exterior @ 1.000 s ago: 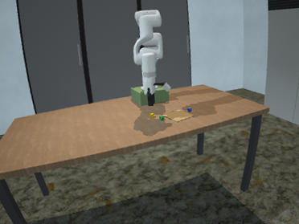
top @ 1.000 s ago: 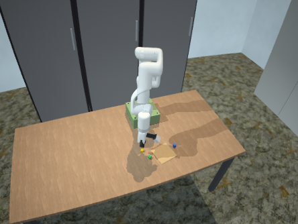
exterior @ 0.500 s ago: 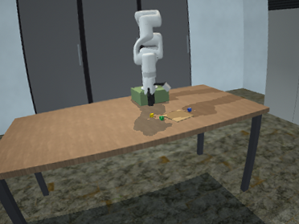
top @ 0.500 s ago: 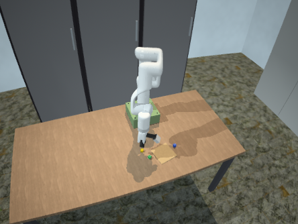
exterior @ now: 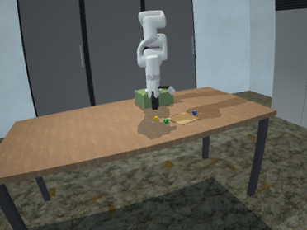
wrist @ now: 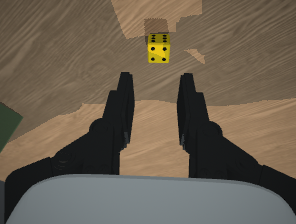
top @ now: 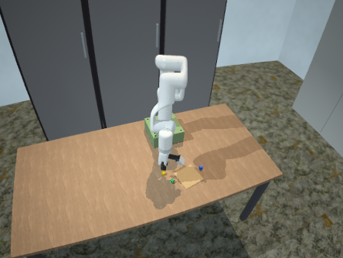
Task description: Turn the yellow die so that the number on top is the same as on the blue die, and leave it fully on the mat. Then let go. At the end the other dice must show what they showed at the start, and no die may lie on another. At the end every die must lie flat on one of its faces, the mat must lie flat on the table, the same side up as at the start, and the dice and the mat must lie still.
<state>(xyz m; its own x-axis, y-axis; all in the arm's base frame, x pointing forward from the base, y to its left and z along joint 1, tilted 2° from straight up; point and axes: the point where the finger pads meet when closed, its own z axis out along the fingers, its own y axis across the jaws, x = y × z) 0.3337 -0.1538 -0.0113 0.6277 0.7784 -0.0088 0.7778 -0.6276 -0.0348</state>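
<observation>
Now: the yellow die 8 cm below my hand. The rest, counted from my hand: blue die (24 cm to the left, 8 cm below, 6 cm ahead); then tan mat (14 cm to the left, 9 cm below, 8 cm ahead); then green die (8 cm below, 7 cm ahead, 2 cm to the left).
</observation>
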